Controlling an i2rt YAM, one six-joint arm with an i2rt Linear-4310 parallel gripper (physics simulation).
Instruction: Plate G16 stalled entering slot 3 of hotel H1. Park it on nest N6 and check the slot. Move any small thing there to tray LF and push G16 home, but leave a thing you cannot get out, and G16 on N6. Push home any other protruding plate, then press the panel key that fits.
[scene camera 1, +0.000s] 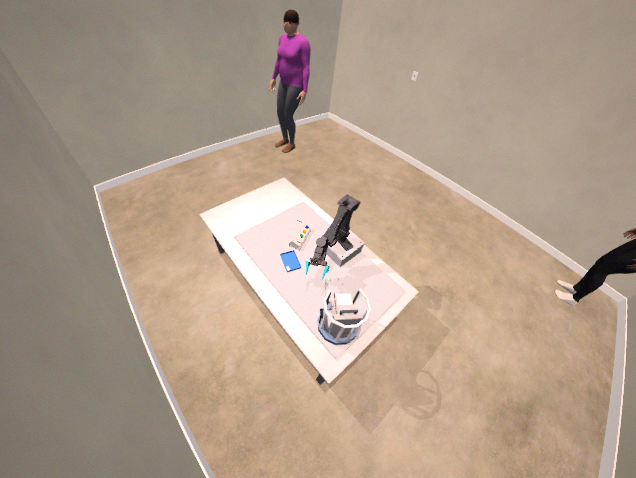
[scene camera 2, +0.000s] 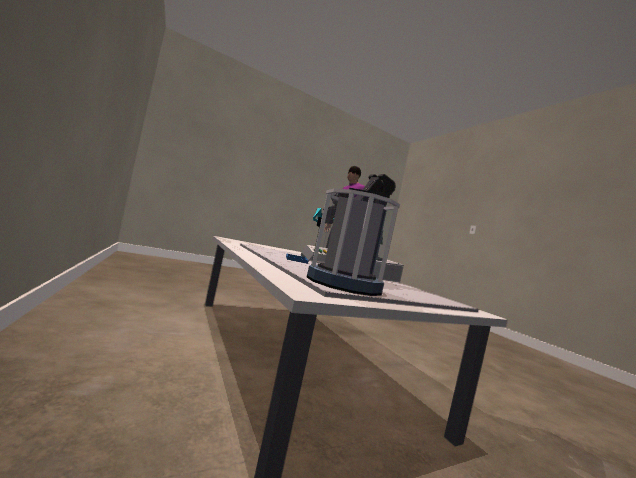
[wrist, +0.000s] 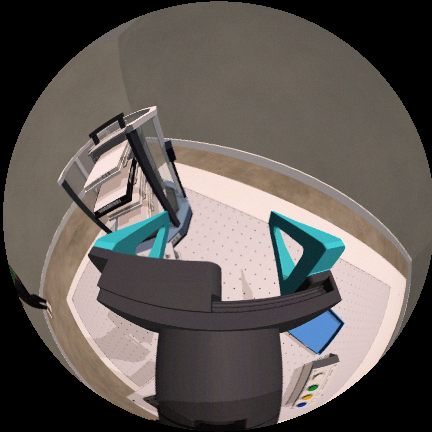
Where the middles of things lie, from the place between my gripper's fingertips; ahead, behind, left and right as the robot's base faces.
Scene:
Now: hand 20 mm past the round plate rack (scene camera 2: 355, 231), 260 mm to the right of it and 60 mm above it. From my hand the other things lie so: blue card (wrist: 316, 332) 10 mm behind, 290 mm to the right, 210 mm below.

